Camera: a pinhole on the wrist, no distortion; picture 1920 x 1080 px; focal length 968.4 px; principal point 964.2 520.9 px. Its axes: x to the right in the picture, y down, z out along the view. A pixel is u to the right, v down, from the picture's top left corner.
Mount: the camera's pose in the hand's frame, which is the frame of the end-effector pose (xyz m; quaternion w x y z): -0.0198 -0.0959 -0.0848 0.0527 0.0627 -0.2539 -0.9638
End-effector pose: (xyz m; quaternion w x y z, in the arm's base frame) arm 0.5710 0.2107 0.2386 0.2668 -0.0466 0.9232 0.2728
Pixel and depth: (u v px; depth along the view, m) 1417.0 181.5 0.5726
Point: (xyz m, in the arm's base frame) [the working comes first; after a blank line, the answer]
In the camera's frame: 0.2677 -0.2007 0.5726

0.9566 0.6082 0.3874
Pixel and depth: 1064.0 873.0 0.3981
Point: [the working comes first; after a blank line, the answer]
In the camera's frame: 0.0410 0.1447 0.3981

0.8246 0.3477 0.0469
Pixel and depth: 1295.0 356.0 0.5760
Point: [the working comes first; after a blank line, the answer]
In the camera's frame: 0.1968 -0.0981 0.5760

0.9374 0.5789 0.2676
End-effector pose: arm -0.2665 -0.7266 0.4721 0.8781 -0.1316 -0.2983 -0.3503
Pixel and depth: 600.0 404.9 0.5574
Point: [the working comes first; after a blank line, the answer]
In the camera's frame: -0.2096 -0.0668 0.5574

-0.1945 -0.4253 0.8296
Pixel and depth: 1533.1 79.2 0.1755
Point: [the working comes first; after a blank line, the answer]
In the camera's frame: 0.1031 -0.0800 0.1755

-0.3314 -0.6049 0.3905
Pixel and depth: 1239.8 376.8 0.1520
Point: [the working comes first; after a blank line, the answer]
In the camera's frame: 0.0433 -0.0226 0.1520

-0.3359 -0.6728 0.4435
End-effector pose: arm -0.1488 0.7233 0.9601 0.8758 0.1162 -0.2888 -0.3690
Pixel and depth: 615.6 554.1 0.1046
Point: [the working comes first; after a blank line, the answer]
In the camera's frame: -0.0377 0.0036 0.1046

-0.1792 0.6914 0.9516
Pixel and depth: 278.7 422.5 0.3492
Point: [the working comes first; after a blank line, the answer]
In the camera's frame: -0.2472 -0.0355 0.3492

-0.1059 0.6997 1.2676
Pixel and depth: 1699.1 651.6 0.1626
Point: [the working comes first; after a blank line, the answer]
In the camera's frame: 0.1234 0.0219 0.1626

-0.3038 0.8038 0.9134
